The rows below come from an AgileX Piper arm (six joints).
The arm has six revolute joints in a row. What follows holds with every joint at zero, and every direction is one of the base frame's. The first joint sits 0.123 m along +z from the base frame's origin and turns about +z. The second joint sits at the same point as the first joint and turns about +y. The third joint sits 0.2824 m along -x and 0.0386 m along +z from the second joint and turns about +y. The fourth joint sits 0.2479 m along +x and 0.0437 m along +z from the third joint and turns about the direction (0.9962, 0, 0.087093). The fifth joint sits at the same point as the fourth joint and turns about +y. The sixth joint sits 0.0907 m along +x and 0.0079 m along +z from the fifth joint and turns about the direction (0.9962, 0, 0.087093). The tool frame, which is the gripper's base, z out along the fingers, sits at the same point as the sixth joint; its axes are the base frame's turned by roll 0, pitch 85.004 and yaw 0 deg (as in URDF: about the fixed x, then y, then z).
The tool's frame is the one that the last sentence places.
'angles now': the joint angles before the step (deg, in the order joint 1, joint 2, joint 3, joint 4, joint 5, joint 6). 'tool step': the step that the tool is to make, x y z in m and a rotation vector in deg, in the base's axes. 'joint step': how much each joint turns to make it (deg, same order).
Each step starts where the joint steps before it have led.
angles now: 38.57, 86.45, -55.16, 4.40, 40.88, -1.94
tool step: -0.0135, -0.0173, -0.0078, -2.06, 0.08, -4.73
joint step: 0.01, -3.30, 5.19, -4.96, -0.70, 7.55
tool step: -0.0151, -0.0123, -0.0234, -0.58, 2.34, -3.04
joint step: 0.00, -1.08, 6.70, -0.25, -3.41, 3.42
